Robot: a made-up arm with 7 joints. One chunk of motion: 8 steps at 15 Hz.
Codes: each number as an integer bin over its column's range. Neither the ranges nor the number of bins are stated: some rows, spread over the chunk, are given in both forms.
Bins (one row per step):
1: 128 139 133 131 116 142
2: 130 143 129 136 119 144
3: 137 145 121 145 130 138
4: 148 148 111 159 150 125
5: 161 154 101 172 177 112
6: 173 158 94 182 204 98
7: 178 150 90 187 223 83
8: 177 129 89 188 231 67
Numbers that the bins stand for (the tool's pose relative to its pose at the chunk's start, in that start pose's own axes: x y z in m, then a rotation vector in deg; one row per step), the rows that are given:
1: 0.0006 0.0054 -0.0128 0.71 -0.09 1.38
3: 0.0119 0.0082 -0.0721 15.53 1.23 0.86
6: 0.0571 0.0144 -0.2055 54.71 8.20 -4.32
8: 0.0621 0.0007 -0.2302 61.07 10.75 -8.34
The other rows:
2: 0.0031 0.0073 -0.0326 6.00 0.19 1.64
4: 0.0257 0.0096 -0.1215 30.36 3.12 -0.82
5: 0.0420 0.0125 -0.1709 44.12 5.66 -2.51
7: 0.0634 0.0106 -0.2253 60.01 9.99 -6.27

